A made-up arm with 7 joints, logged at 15 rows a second.
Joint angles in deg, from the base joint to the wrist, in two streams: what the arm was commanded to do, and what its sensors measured. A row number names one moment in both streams.
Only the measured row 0 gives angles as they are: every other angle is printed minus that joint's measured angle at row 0.
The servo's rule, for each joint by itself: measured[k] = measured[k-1] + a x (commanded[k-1-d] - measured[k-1]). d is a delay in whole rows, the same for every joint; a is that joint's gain. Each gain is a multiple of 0.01, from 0.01 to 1. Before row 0 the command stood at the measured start. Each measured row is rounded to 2 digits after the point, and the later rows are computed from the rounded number. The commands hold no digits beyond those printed.
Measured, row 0:
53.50 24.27 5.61 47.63 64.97 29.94 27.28
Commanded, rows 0 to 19:
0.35 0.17 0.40 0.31 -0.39 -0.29 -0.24
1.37 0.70 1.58 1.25 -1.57 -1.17 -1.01
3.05 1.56 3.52 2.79 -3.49 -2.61 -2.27
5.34 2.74 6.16 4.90 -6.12 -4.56 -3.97
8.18 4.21 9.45 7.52 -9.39 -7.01 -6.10
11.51 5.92 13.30 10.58 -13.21 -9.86 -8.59
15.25 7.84 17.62 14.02 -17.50 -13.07 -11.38
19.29 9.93 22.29 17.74 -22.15 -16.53 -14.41
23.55 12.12 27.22 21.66 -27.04 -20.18 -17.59
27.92 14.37 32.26 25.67 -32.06 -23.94 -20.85
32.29 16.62 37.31 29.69 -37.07 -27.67 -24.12
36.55 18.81 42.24 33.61 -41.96 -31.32 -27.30
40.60 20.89 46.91 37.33 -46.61 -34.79 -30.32
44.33 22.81 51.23 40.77 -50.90 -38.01 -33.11
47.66 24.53 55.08 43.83 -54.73 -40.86 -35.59
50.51 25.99 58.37 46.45 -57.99 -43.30 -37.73
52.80 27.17 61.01 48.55 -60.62 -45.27 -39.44
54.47 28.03 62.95 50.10 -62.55 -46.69 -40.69
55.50 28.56 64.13 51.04 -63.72 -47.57 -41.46
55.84 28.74 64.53 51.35 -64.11 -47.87 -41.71
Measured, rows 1 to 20:
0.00 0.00 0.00 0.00 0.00 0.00 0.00
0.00 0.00 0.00 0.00 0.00 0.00 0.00
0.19 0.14 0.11 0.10 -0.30 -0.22 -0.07
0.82 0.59 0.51 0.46 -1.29 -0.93 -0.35
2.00 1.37 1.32 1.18 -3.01 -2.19 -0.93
3.77 2.47 2.63 2.33 -5.44 -3.97 -1.84
6.11 3.86 4.47 3.94 -8.52 -6.25 -3.12
8.97 5.51 6.85 6.00 -12.18 -8.96 -4.76
12.30 7.37 9.76 8.49 -16.33 -12.04 -6.75
16.00 9.42 13.14 11.36 -20.87 -15.41 -9.05
20.00 11.58 16.94 14.55 -25.68 -18.99 -11.61
24.20 13.81 21.08 18.00 -30.66 -22.70 -14.38
28.49 16.06 25.46 21.62 -35.66 -26.43 -17.30
32.76 18.26 29.99 25.34 -40.57 -30.10 -20.30
36.92 20.36 34.56 29.06 -45.28 -33.62 -23.31
40.85 22.32 39.06 32.69 -49.66 -36.91 -26.25
44.46 24.09 43.39 36.14 -53.61 -39.87 -29.05
47.67 25.61 47.43 39.34 -57.03 -42.44 -31.65
50.39 26.86 51.10 42.20 -59.83 -44.56 -33.99
52.55 27.80 54.30 44.65 -61.95 -46.16 -36.00
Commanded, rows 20 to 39:
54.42 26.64 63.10 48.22 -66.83 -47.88 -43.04
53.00 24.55 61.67 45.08 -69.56 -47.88 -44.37
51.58 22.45 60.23 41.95 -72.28 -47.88 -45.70
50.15 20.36 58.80 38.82 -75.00 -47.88 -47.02
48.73 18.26 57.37 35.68 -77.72 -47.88 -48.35
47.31 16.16 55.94 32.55 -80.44 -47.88 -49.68
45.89 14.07 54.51 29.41 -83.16 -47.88 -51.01
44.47 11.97 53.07 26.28 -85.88 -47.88 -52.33
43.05 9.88 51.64 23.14 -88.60 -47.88 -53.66
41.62 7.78 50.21 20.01 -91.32 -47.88 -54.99
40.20 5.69 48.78 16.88 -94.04 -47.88 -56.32
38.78 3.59 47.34 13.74 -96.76 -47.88 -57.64
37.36 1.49 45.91 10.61 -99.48 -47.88 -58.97
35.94 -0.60 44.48 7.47 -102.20 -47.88 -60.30
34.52 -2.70 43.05 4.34 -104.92 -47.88 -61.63
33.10 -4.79 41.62 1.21 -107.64 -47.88 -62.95
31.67 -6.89 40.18 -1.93 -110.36 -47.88 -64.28
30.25 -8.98 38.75 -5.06 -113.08 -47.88 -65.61
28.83 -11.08 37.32 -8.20 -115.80 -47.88 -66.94
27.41 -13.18 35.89 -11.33 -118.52 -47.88 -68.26
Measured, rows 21 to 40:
54.11 28.41 56.95 46.63 -63.33 -47.22 -37.64
55.03 28.67 59.00 48.09 -63.94 -47.71 -38.86
54.71 27.05 60.11 48.13 -66.19 -47.84 -40.11
53.80 25.05 60.53 47.18 -68.82 -47.87 -41.39
52.62 22.97 60.45 45.56 -71.52 -47.88 -42.68
51.31 20.88 60.00 43.47 -74.23 -47.88 -43.98
49.94 18.78 59.29 41.06 -76.95 -47.88 -45.29
48.55 16.68 58.39 38.42 -79.67 -47.88 -46.61
47.14 14.59 57.34 35.63 -82.39 -47.88 -47.93
45.72 12.49 56.19 32.73 -85.11 -47.88 -49.25
44.30 10.40 54.96 29.76 -87.83 -47.88 -50.57
42.88 8.30 53.68 26.74 -90.55 -47.88 -51.90
41.46 6.21 52.36 23.68 -93.27 -47.88 -53.23
40.04 4.11 51.00 20.60 -95.99 -47.88 -54.55
38.62 2.01 49.63 17.50 -98.71 -47.88 -55.88
37.20 -0.08 48.24 14.39 -101.43 -47.88 -57.21
35.78 -2.18 46.84 11.27 -104.15 -47.88 -58.54
34.36 -4.27 45.43 8.15 -106.87 -47.88 -59.86
32.93 -6.37 44.01 5.03 -109.59 -47.88 -61.19
31.51 -8.46 42.59 1.90 -112.31 -47.88 -62.52

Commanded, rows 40 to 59:
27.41 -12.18 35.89 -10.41 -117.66 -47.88 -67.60
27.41 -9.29 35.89 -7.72 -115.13 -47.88 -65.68
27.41 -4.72 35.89 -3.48 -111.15 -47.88 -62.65
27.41 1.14 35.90 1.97 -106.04 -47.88 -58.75
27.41 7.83 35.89 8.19 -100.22 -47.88 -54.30
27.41 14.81 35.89 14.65 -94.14 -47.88 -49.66
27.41 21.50 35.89 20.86 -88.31 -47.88 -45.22
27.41 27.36 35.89 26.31 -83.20 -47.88 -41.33
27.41 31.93 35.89 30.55 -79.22 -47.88 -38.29
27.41 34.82 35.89 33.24 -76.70 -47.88 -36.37
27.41 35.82 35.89 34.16 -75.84 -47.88 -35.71
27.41 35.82 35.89 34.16 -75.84 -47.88 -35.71
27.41 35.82 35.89 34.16 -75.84 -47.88 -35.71
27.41 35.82 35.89 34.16 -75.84 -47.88 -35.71
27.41 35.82 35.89 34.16 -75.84 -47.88 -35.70
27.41 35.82 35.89 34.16 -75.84 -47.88 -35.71
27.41 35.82 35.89 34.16 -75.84 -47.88 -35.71
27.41 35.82 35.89 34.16 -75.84 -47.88 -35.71
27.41 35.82 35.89 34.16 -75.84 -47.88 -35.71
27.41 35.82 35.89 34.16 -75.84 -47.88 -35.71
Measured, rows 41 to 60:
30.09 -10.56 41.17 -1.23 -115.03 -47.88 -63.85
28.67 -12.66 39.74 -4.36 -117.75 -47.88 -65.17
28.00 -12.28 38.70 -6.24 -117.68 -47.88 -65.90
27.69 -9.89 37.94 -6.70 -115.69 -47.88 -65.83
27.54 -5.75 37.39 -5.70 -112.15 -47.88 -64.88
27.47 -0.24 36.99 -3.32 -107.38 -47.88 -63.04
27.44 6.22 36.69 0.25 -101.80 -47.88 -60.42
27.42 13.09 36.47 4.71 -95.83 -47.88 -57.19
27.41 19.82 36.31 9.72 -89.96 -47.88 -53.60
27.41 25.85 36.20 14.86 -84.69 -47.88 -49.92
27.41 30.71 36.12 19.72 -80.42 -47.88 -46.43
27.41 34.00 36.06 23.91 -77.52 -47.88 -43.41
27.41 35.46 36.01 27.09 -76.21 -47.88 -41.10
27.41 35.75 35.98 29.28 -75.92 -47.88 -39.48
27.41 35.81 35.96 30.79 -75.86 -47.88 -38.35
27.41 35.82 35.94 31.83 -75.84 -47.88 -37.56
27.41 35.82 35.93 32.55 -75.84 -47.88 -37.00
27.41 35.82 35.92 33.05 -75.84 -47.88 -36.61
27.41 35.82 35.91 33.39 -75.84 -47.88 -36.34
27.41 35.82 35.90 33.63 -75.84 -47.88 -36.15

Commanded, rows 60 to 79:
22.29 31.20 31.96 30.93 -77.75 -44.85 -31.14
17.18 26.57 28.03 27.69 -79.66 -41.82 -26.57
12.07 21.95 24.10 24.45 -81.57 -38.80 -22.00
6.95 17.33 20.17 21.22 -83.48 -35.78 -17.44
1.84 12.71 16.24 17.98 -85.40 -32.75 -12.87
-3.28 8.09 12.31 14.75 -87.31 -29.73 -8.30
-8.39 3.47 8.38 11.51 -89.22 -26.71 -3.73
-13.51 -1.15 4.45 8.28 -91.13 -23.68 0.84
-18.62 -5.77 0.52 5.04 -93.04 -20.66 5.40
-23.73 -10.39 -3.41 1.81 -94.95 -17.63 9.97
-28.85 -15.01 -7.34 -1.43 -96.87 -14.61 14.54
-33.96 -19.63 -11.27 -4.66 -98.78 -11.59 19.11
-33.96 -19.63 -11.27 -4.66 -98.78 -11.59 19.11
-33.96 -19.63 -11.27 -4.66 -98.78 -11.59 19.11
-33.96 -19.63 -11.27 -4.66 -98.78 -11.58 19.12
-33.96 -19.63 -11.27 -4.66 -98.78 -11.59 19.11
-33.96 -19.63 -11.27 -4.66 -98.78 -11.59 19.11
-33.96 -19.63 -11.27 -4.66 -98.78 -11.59 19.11
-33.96 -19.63 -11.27 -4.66 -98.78 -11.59 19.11
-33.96 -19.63 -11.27 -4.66 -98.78 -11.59 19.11
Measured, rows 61 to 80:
27.41 35.82 35.90 33.79 -75.84 -47.88 -36.02
27.41 35.82 35.90 33.90 -75.84 -47.88 -35.93
24.70 32.12 34.84 32.98 -77.33 -45.61 -34.49
20.71 27.68 33.00 31.34 -79.15 -42.77 -32.11
16.13 23.10 30.60 29.20 -81.04 -39.79 -29.08
11.26 18.48 27.78 26.73 -82.94 -36.78 -25.59
6.27 13.86 24.66 24.02 -84.86 -33.76 -21.77
1.21 9.24 21.33 21.15 -86.77 -30.74 -17.73
-3.88 4.62 17.83 18.16 -88.68 -27.72 -13.53
-8.98 0.00 14.22 15.10 -90.59 -24.69 -9.22
-14.09 -4.62 10.52 11.98 -92.50 -21.67 -4.83
-19.20 -9.24 6.76 8.83 -94.41 -18.64 -0.39
-24.31 -13.86 2.95 5.65 -96.33 -15.62 4.09
-29.42 -18.48 -0.89 2.45 -98.24 -12.60 8.60
-31.83 -19.40 -3.69 0.25 -98.66 -11.84 11.75
-32.96 -19.58 -5.74 -1.27 -98.75 -11.65 13.96
-33.49 -19.62 -7.23 -2.32 -98.77 -11.60 15.51
-33.74 -19.63 -8.32 -3.05 -98.78 -11.59 16.59
-33.86 -19.63 -9.12 -3.55 -98.78 -11.59 17.35
-33.91 -19.63 -9.70 -3.89 -98.78 -11.59 17.88

